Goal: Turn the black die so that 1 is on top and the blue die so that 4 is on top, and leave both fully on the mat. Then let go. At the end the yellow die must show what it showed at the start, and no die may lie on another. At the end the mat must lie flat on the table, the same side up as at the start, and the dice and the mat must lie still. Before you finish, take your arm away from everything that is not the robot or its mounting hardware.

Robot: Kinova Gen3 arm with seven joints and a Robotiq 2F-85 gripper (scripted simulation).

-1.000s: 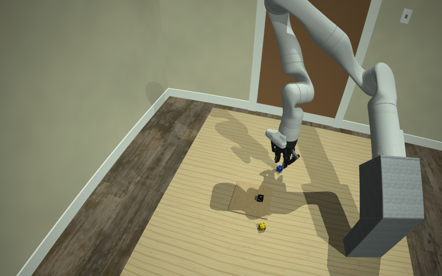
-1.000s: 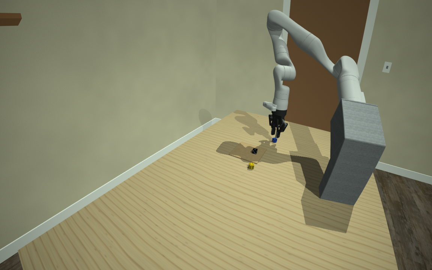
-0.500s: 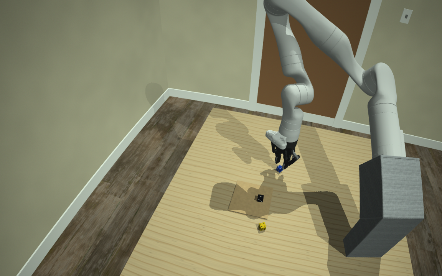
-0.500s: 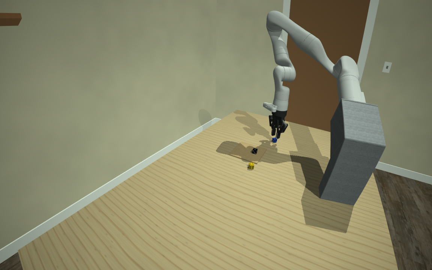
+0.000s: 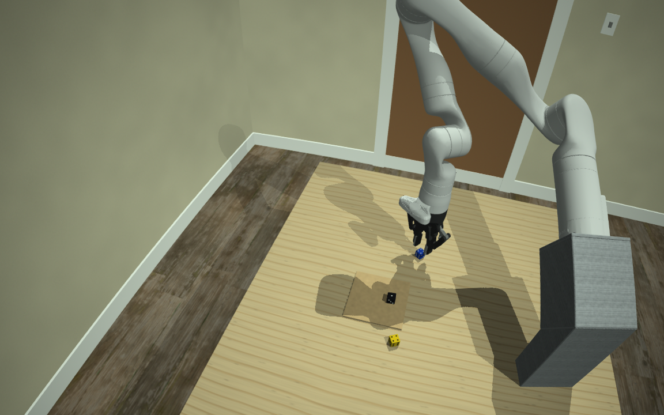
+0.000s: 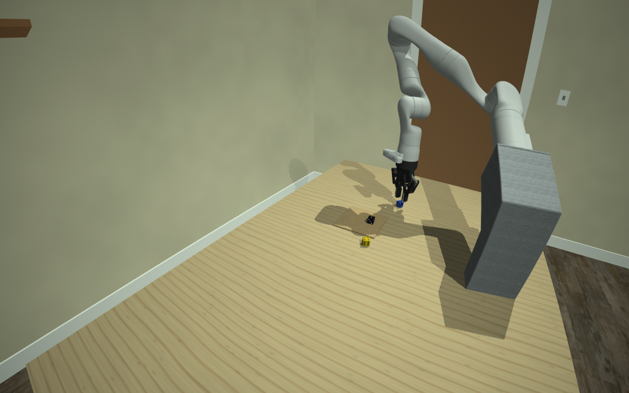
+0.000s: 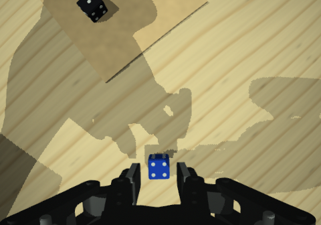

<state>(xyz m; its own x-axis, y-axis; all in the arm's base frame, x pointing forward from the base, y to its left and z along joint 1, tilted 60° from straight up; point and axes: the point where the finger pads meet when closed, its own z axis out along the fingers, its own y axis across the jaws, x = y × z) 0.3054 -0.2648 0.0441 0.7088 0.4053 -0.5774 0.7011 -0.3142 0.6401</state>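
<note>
The blue die is 4 cm below my hand. The rest, counted from my hand: yellow die 27 cm to the left, 6 cm ahead, 4 cm below; black die 16 cm to the left, 7 cm ahead, 3 cm below; tan mat 16 cm to the left, 10 cm ahead, 4 cm below.
</note>
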